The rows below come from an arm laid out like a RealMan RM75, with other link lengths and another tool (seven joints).
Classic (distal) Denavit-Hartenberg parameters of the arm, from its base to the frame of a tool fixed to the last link. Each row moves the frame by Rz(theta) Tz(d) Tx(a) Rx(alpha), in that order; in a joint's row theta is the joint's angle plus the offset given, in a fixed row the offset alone. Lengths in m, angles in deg.
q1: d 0.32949, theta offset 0, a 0, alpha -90
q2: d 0, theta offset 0, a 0, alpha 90
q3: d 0.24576, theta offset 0, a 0, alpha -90
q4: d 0, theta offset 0, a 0, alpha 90
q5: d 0.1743, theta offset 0, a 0, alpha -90
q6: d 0, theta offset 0, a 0, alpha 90
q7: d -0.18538, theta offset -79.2, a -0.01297, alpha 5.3
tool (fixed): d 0.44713, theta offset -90, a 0, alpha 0
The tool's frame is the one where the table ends.
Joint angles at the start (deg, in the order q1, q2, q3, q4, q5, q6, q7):
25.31 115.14 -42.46 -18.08 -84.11 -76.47 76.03
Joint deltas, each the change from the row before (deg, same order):
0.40 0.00 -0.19 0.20 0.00 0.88 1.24
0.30 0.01 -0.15 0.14 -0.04 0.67 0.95
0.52 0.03 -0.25 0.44 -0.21 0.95 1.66
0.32 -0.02 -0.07 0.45 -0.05 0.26 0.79
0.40 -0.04 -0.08 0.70 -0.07 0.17 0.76
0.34 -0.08 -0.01 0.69 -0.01 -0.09 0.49
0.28 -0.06 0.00 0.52 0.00 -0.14 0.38
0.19 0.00 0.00 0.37 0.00 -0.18 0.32
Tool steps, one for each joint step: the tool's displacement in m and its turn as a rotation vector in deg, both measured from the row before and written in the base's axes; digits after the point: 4 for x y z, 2 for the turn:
0.0015 0.0032 -0.0016 -0.58 0.47 -1.06
0.0012 0.0023 -0.0015 -0.47 0.33 -0.80
0.0016 0.0029 -0.0037 -1.07 0.73 -1.33
0.0001 0.0011 -0.0019 -0.59 0.59 -0.59
-0.0003 0.0007 -0.0027 -0.76 0.71 -0.57
-0.0008 0.0002 -0.0018 -0.59 0.67 -0.30
-0.0011 0.0001 -0.0013 -0.45 0.56 -0.15
-0.0012 -0.0002 -0.0011 -0.38 0.52 -0.08

